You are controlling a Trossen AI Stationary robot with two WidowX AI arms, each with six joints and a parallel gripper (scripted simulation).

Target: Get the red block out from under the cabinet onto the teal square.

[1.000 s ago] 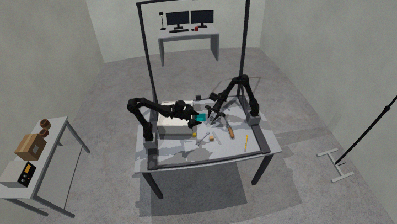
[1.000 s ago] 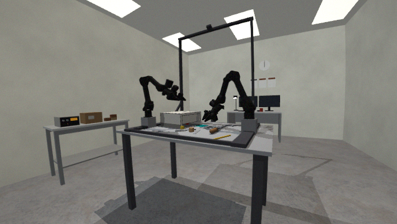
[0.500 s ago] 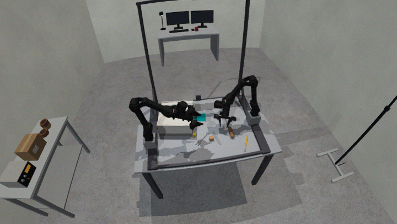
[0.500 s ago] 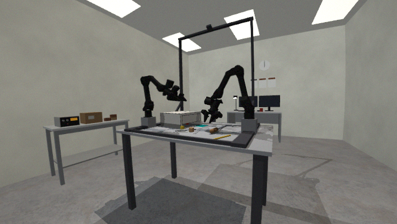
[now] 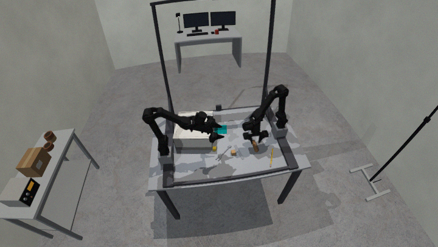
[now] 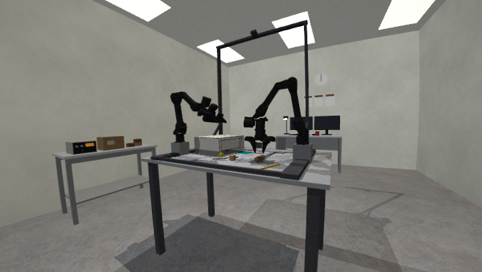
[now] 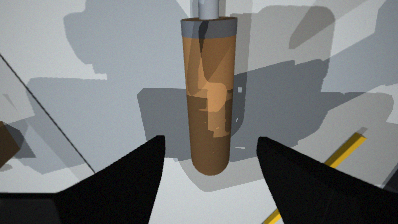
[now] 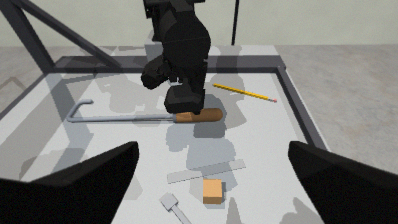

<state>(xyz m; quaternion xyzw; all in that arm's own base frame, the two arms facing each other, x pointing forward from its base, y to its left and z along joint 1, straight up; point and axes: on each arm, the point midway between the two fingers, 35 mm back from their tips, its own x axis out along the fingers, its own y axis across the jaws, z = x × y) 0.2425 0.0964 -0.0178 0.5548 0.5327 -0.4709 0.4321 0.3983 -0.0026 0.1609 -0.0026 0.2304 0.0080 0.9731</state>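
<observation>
The teal square is 270 mm behind my left hand, 200 mm to the right of it and 80 mm below it. From my left hand the other things lie so: hook tool 130 mm behind, 50 mm to the left, 70 mm below.
</observation>
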